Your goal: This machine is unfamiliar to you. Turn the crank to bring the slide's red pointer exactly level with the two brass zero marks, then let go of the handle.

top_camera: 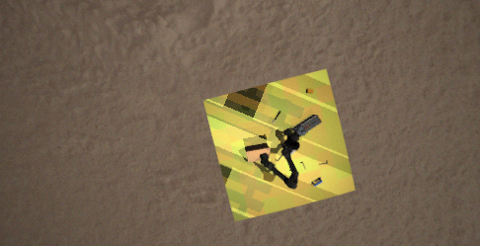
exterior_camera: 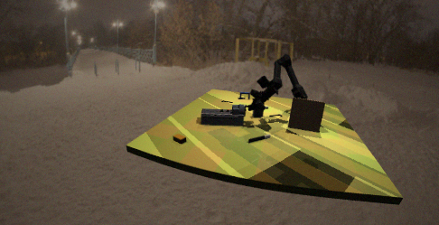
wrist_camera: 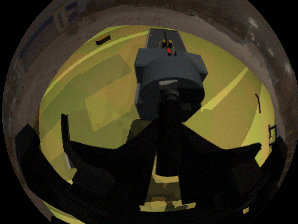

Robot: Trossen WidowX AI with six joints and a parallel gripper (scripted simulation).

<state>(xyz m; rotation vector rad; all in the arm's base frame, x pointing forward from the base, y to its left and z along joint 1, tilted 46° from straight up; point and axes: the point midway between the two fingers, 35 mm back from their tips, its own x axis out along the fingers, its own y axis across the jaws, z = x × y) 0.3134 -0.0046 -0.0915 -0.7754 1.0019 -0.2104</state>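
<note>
Right now my gripper tip is 3 cm below the crank handle and 2 cm past it. The rest, counted from my gripper tip: black stick (20 cm to the left, 10 cm behind, 8 cm below); then red pointer (13 cm ahead, 2 cm to the left, 1 cm below); then grey block (15 cm to the right, 7 cm behind, 6 cm below).
</note>
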